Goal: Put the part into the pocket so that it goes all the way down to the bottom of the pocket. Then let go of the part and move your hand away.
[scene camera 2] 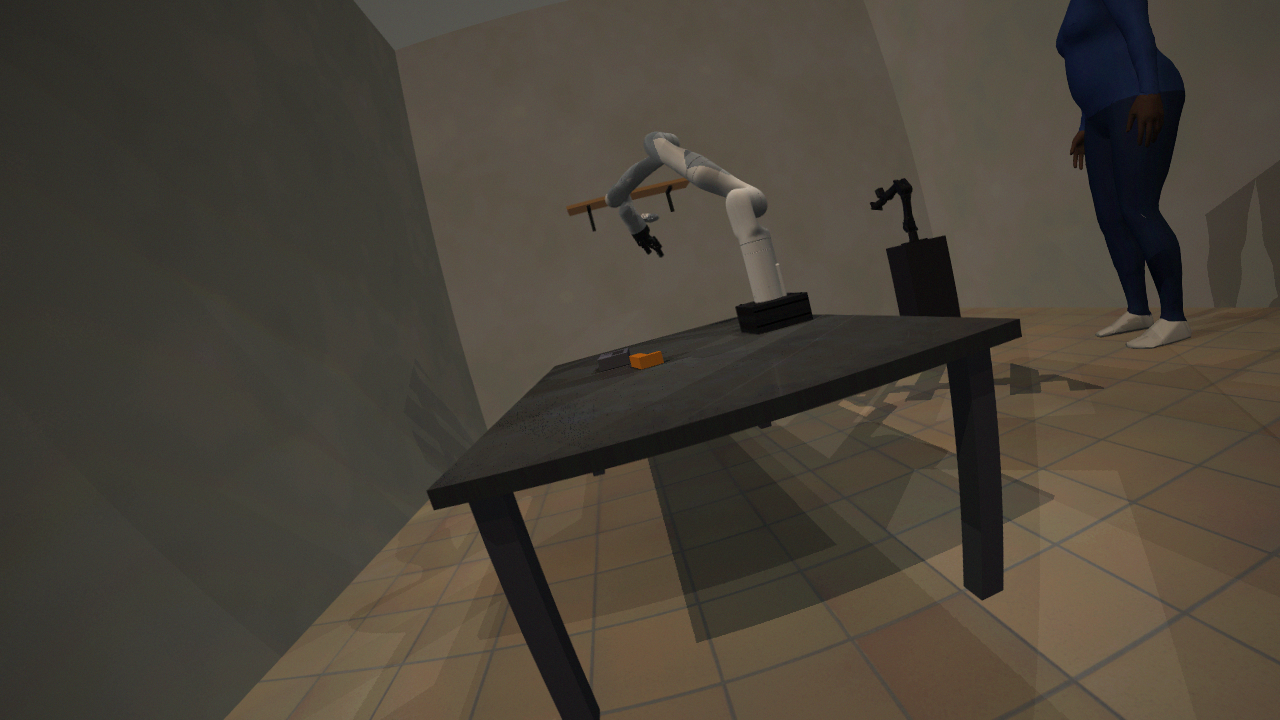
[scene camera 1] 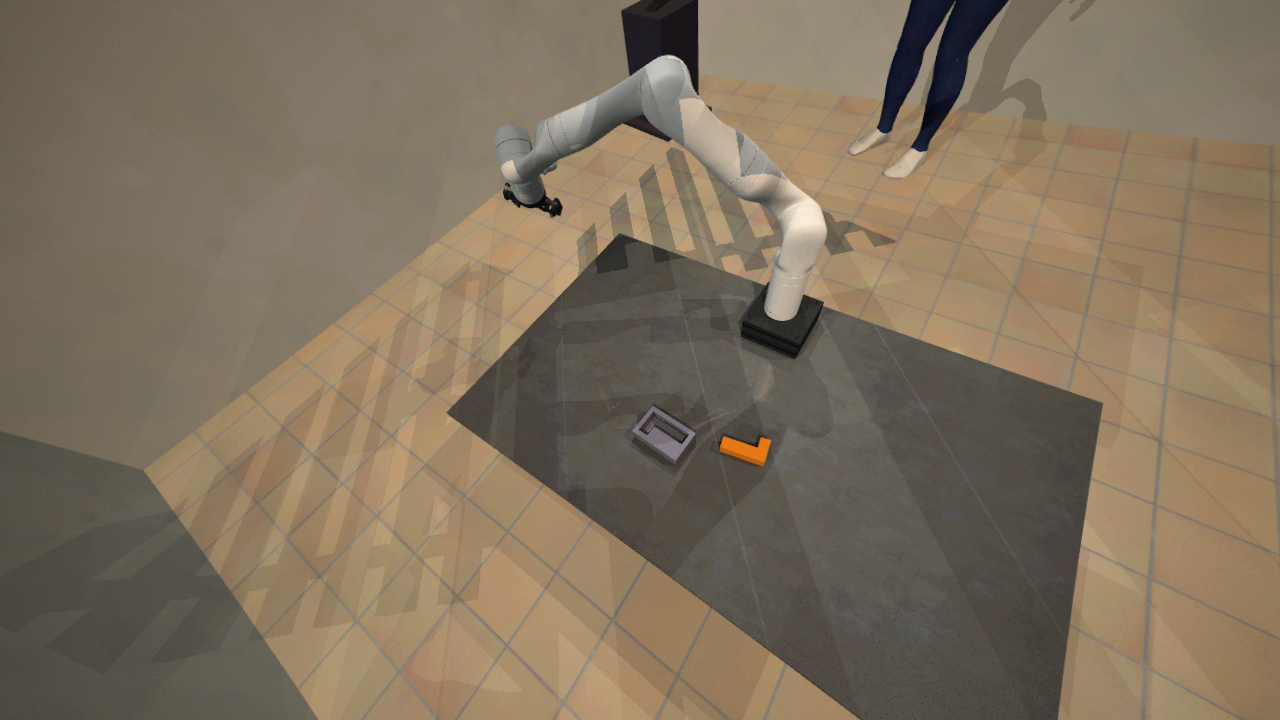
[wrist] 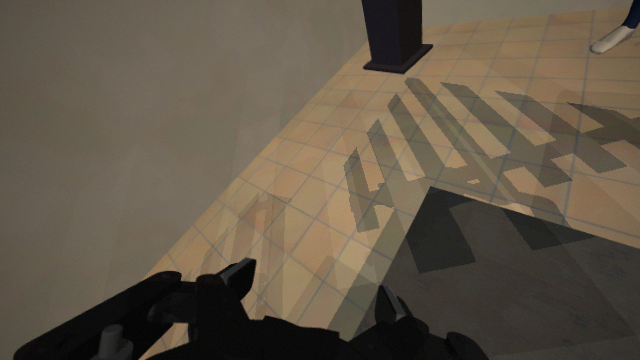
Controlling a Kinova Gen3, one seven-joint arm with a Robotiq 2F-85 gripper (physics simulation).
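Frame: origin at the arm's base, x ahead, y left, z up, level; centimetres.
Where they show: gripper, between the fingertips: [scene camera 2: 655, 254] [scene camera 1: 536, 209] [wrist: 313, 285]; arm's base, origin of its link: [scene camera 2: 770, 299] [scene camera 1: 780, 308].
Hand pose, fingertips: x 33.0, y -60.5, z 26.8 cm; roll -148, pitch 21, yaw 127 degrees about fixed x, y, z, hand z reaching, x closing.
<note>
Things, the pixels of their top centre, and the offset from my fingertips. Level surfaces: height alone.
- orange L-shaped part, centre of its top: [scene camera 2: 644, 353] [scene camera 1: 745, 443] dx +4.6, dy +77.3, dz -31.7 cm
- grey block, centre of its top: [scene camera 1: 663, 431] [scene camera 2: 613, 353] dx +16.1, dy +60.4, dz -31.1 cm
- table, height of its surface: dz -34.7 cm
The orange L-shaped part [scene camera 1: 744, 449] [scene camera 2: 646, 360] lies on the dark table, a small gap to the right of the grey block in scene camera 1. The grey block [scene camera 1: 664, 444] [scene camera 2: 613, 360] lies on the table with its pocket facing up; the pocket holds no part. My gripper [scene camera 1: 538, 207] [scene camera 2: 654, 251] [wrist: 313, 285] is open and empty. It is high up, well away from the part and the block, beyond the table's left edge in scene camera 1. Neither the part nor the block shows in the wrist view.
The arm's black base [scene camera 1: 780, 324] [scene camera 2: 774, 312] stands at the back of the table [scene camera 1: 850, 528] [scene camera 2: 716, 385]. Behind are a dark pedestal [scene camera 1: 660, 40] [scene camera 2: 925, 279] [wrist: 395, 35], a wall shelf [scene camera 2: 659, 189] and a standing person [scene camera 1: 939, 71] [scene camera 2: 1129, 170].
</note>
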